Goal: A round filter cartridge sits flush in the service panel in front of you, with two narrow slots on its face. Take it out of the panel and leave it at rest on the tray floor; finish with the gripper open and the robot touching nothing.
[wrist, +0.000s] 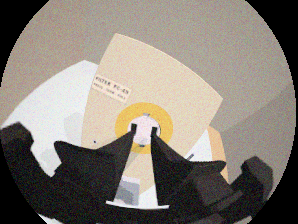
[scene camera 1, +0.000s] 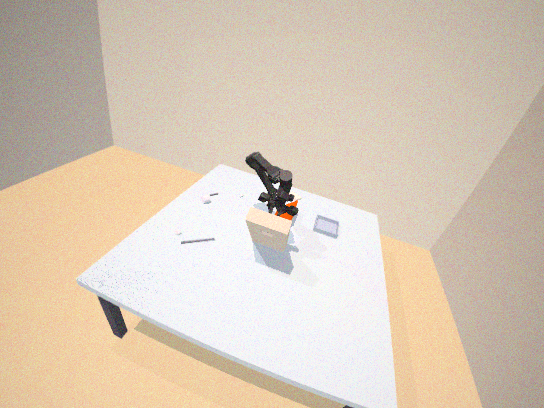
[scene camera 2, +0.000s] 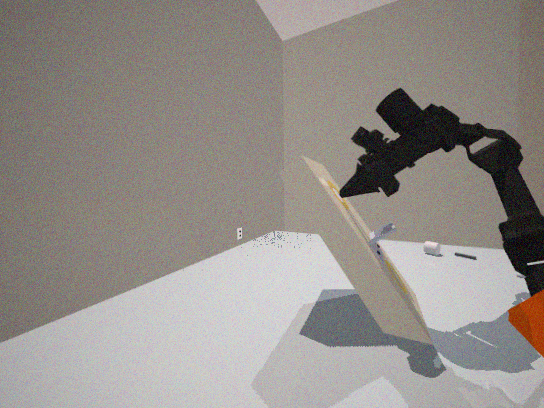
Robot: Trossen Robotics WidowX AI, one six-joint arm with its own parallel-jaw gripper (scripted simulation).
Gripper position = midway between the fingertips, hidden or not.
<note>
In view: the gripper [scene camera 2: 340,194] and a beige service panel [scene camera 2: 391,301].
The gripper also shows in the wrist view [wrist: 142,134]. The beige service panel is seen too in the wrist view [wrist: 133,78] and in scene camera 1 [scene camera 1: 267,229].
</note>
